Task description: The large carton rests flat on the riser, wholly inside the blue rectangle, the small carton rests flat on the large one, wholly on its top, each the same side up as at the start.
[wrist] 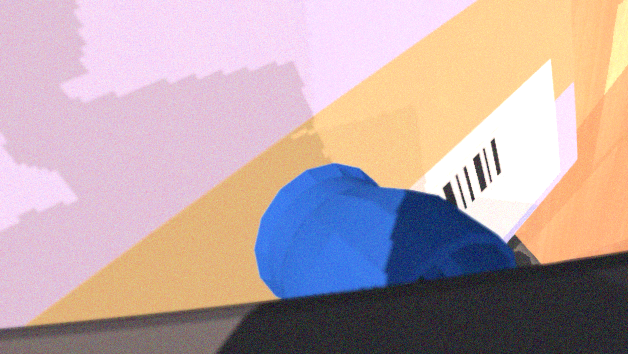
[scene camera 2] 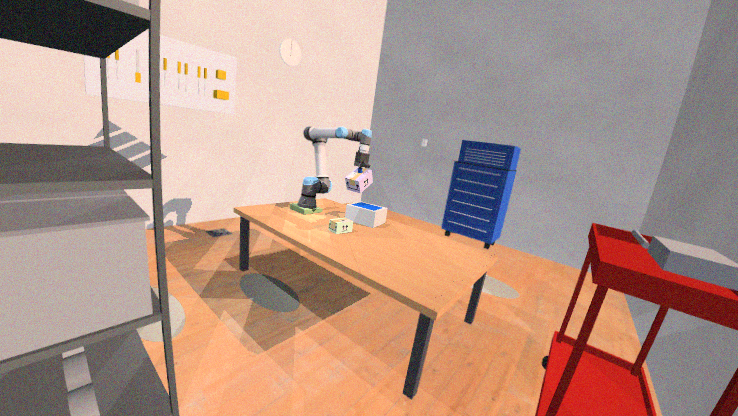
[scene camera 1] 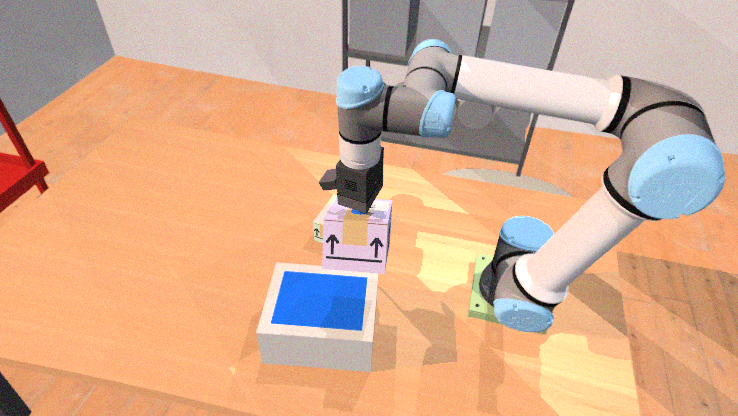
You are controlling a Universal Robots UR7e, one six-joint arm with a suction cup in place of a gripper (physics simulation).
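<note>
My suction gripper (scene camera 1: pixel 358 211) (scene camera 2: pixel 361 169) (wrist: pixel 350 240) is shut on the large carton, its blue cup on the tape of the carton's top. The lilac large carton (scene camera 1: pixel 355 260) (scene camera 2: pixel 354 183) (wrist: pixel 150 125) hangs in the air, its arrows pointing up; in scene camera 2 it is above the riser's level and looks slightly tilted. The white riser (scene camera 1: pixel 315 351) (scene camera 2: pixel 373 218) stands on the table with the blue rectangle (scene camera 1: pixel 317 299) (scene camera 2: pixel 367 206) on its top. The pale green small carton (scene camera 1: pixel 318 232) (scene camera 2: pixel 340 225) stands on the table, partly hidden behind the large carton in scene camera 1.
The wooden table (scene camera 1: pixel 155 258) (scene camera 2: pixel 403 263) carries the arm's green base plate (scene camera 1: pixel 480 289) (scene camera 2: pixel 305 208). A grey shelf rack (scene camera 1: pixel 345 46) (scene camera 2: pixel 157 155) and a red cart (scene camera 1: pixel 20 180) (scene camera 2: pixel 666 289) stand off the table. A blue tool cabinet (scene camera 2: pixel 478 191) stands by the wall.
</note>
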